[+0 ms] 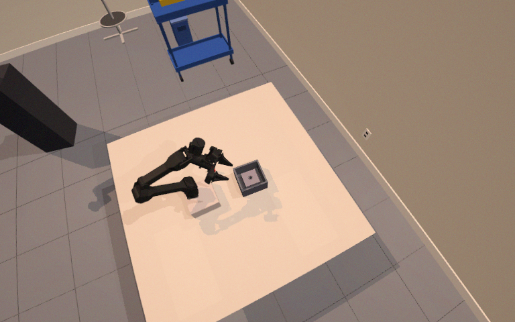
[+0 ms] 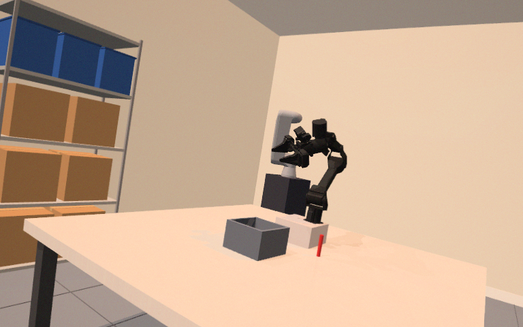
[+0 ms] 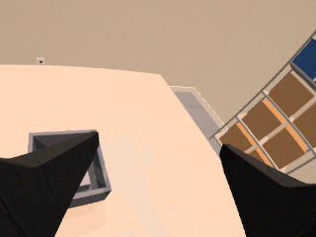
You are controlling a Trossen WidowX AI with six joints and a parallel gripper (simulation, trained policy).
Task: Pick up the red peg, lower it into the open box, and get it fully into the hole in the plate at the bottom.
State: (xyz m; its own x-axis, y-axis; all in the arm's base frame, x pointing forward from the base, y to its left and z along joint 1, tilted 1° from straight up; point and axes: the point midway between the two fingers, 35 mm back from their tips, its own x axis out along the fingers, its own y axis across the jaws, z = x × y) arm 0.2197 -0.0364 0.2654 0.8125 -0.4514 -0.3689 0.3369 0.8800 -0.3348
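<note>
My gripper tip is 11 cm past the red peg, 20 cm to the right of it and 30 cm above it. From my gripper tip the other things lie so: grey box: 10 cm ahead, 7 cm to the left, 32 cm below.
</note>
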